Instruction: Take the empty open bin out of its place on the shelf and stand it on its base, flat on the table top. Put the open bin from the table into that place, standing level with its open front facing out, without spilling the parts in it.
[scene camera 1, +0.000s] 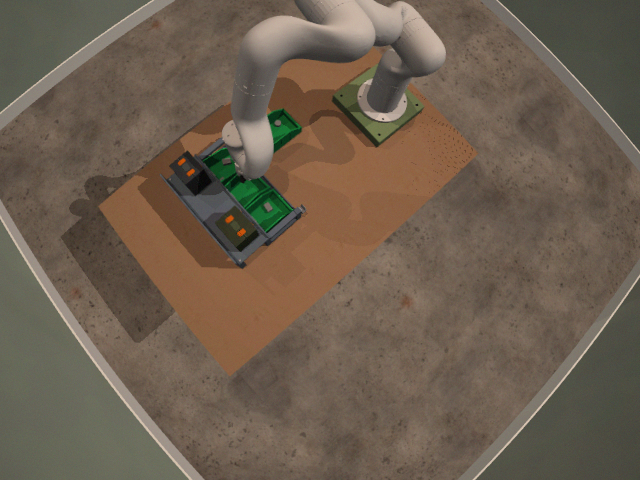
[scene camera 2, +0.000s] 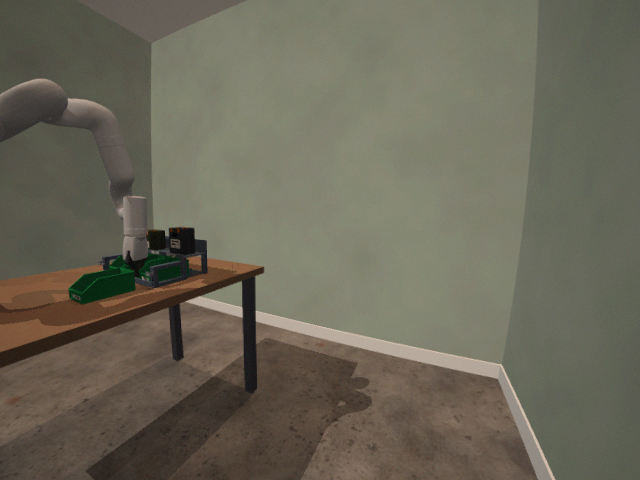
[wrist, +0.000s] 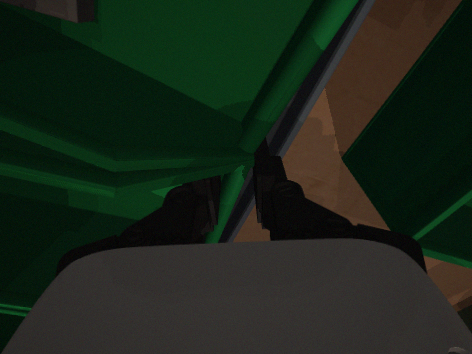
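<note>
On scene camera 2 I can see my gripper (scene camera 2: 137, 276) and a green bin (scene camera 2: 91, 287). Scene camera 1 gives me a green bin (scene camera 1: 246, 193) and another green bin (scene camera 1: 281, 209). Then there's the wrist view, with a green bin (wrist: 123, 92) and my gripper (wrist: 235, 158) in it.
</note>
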